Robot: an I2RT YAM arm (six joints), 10 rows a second.
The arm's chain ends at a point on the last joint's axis. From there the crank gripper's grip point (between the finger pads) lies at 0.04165 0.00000 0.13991 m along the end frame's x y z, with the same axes.
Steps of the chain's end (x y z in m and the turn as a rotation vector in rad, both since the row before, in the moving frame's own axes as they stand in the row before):
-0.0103 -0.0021 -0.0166 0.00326 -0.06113 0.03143
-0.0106 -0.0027 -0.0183 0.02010 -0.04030 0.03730
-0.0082 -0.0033 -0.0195 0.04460 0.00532 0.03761
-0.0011 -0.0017 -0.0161 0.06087 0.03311 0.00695
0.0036 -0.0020 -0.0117 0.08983 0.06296 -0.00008
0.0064 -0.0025 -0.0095 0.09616 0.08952 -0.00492
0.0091 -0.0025 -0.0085 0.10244 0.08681 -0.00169
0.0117 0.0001 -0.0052 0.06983 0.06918 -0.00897
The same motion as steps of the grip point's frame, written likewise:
-0.0189 -0.0014 -0.0143 0.00326 -0.06113 0.03143
-0.0162 -0.0041 -0.0167 0.02010 -0.04030 0.03730
-0.0074 -0.0080 -0.0198 0.04460 0.00532 0.03761
0.0035 -0.0099 -0.0178 0.06087 0.03311 0.00695
0.0123 -0.0144 -0.0152 0.08983 0.06296 -0.00008
0.0187 -0.0160 -0.0144 0.09616 0.08952 -0.00492
0.0210 -0.0167 -0.0134 0.10244 0.08681 -0.00169
0.0212 -0.0100 -0.0088 0.06983 0.06918 -0.00897

